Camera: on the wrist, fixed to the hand. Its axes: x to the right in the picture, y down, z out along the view.
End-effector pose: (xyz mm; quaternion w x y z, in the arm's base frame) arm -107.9 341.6 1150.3 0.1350 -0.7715 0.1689 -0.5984
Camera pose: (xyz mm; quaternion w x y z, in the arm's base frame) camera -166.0 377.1 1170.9 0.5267 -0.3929 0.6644 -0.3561
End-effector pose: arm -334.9 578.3 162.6 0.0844 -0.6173 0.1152 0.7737
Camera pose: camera -265.9 594.6 156.9 0.4877 0.3795 -0.5366 -0.5746
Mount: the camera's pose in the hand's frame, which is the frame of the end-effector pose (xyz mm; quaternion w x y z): -10.1 -34.9 -61.2 0.6995 0.0159 0.0404 0.7133
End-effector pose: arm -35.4 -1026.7 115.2 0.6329 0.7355 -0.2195 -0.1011
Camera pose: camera -11.4 -964.3 90.8 0.5120 0.3721 -0.6542 0.4140
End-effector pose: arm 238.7 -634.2 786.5 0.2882 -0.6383 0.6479 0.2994
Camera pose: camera 274.3 -674.1 833.5 0.0280 -0.0081 -0.9250 -0.3789
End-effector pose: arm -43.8 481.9 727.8 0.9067 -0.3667 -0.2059 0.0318
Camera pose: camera -32.0 414.5 708.4 0.6257 -0.3903 0.1547 0.6575
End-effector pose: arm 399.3 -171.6 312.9 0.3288 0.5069 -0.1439 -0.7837
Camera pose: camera 443.5 -132.4 273.2 0.7868 0.2888 -0.4614 -0.2909
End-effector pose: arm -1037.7 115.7 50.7 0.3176 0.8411 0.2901 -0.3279
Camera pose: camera -1045.7 179.2 81.8 0.4310 0.8136 -0.3894 0.0265
